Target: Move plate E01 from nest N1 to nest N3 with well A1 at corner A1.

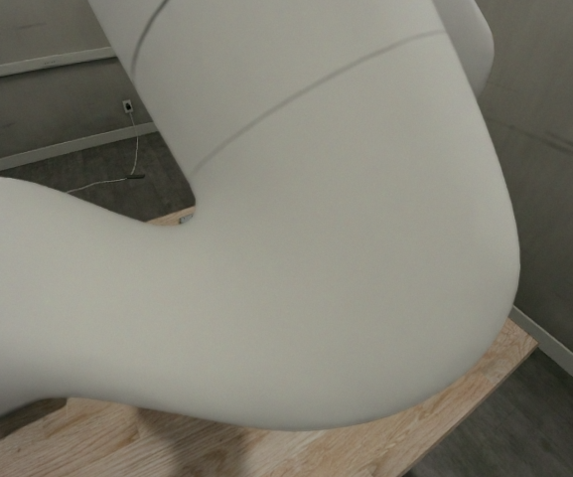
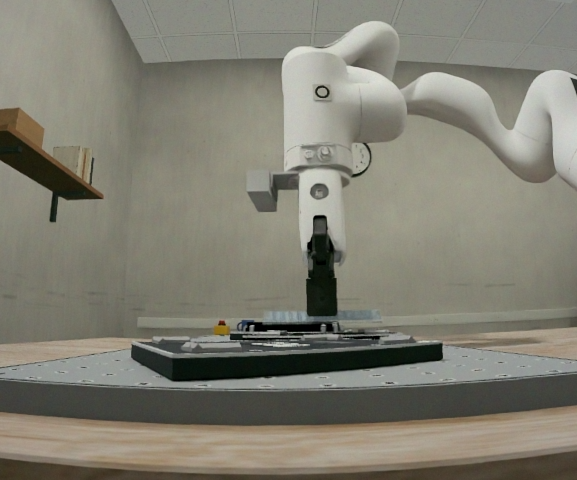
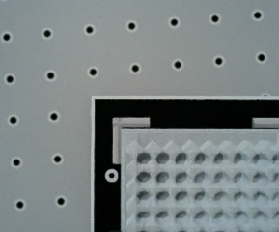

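Now: hand 40 mm above the nest N3. From my hand the other things lie so: nest N1 (50 mm ahead, 230 mm to the left, 40 mm below); then plate E01 (10 mm below); then black well plate (30 mm ahead, 170 mm to the right, 20 mm below).
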